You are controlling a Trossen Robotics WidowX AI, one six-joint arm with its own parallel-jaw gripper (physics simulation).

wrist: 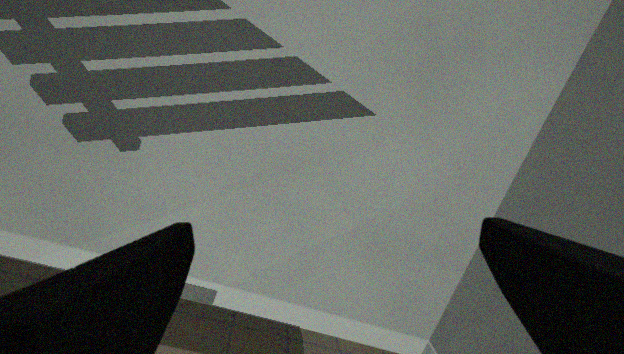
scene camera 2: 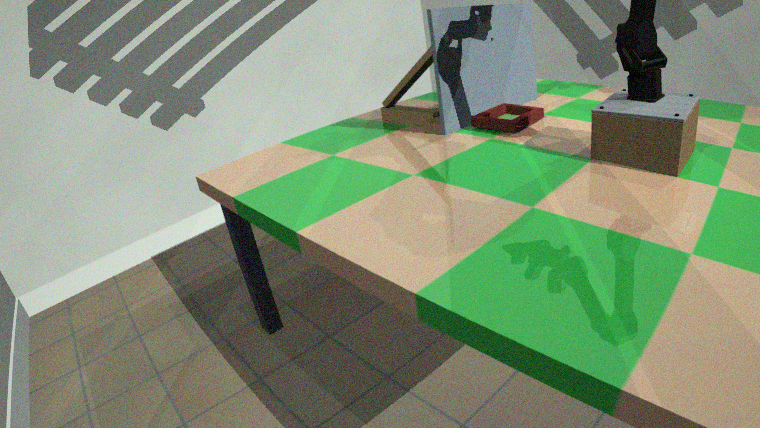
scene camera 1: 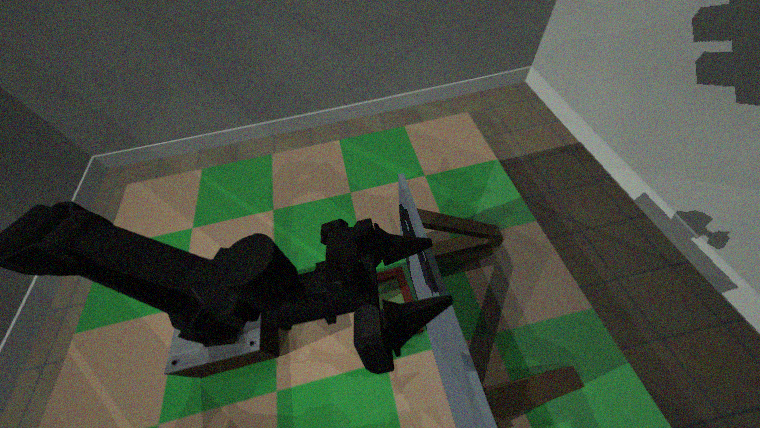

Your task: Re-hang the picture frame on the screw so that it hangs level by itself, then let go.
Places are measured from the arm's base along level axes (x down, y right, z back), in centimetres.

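Pixels of known places: gripper, fingertip midpoint: [wrist: 336,233] [scene camera 1: 441,267]; arm's base at its link origin: [scene camera 2: 646,97] [scene camera 1: 223,329].
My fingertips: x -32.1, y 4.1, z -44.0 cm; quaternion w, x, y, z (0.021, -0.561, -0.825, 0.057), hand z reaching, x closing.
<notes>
For each thing: its top centre in the pictures, then the offset to it from my fingertips. Level surfaces: height alone.
- red picture frame at its top centre: [scene camera 2: 508,111] [scene camera 1: 387,303] dz +7.6, dx +40.4, dy -8.2 cm
- screw at its top centre: [scene camera 2: 492,37] dz -0.6, dx +21.4, dy -2.6 cm
- table at its surface level: dx +43.3 cm
The red picture frame [scene camera 1: 392,273] [scene camera 2: 499,125] lies flat on the table at the foot of the upright blue-grey board [scene camera 1: 457,361] [scene camera 2: 510,63], on the robot's side. In scene camera 1 the arm hides part of it. A small dark spot, seemingly the screw [scene camera 2: 491,38], shows high on the board with no frame on it. My gripper [scene camera 1: 439,271] [wrist: 336,233] is open and empty. In scene camera 1 its fingertips overlap the board's top edge, well above the frame. The wrist view looks past the board to the room wall; frame and screw do not show there. The gripper does not show in scene camera 2.
Wooden braces [scene camera 1: 462,225] [scene camera 2: 408,79] stand behind the board. The arm's base sits on a wooden block with a grey top plate [scene camera 1: 212,355] [scene camera 2: 635,137]. The table [scene camera 2: 372,212] has green and tan squares. Dark arm shadows fall on the board and table.
</notes>
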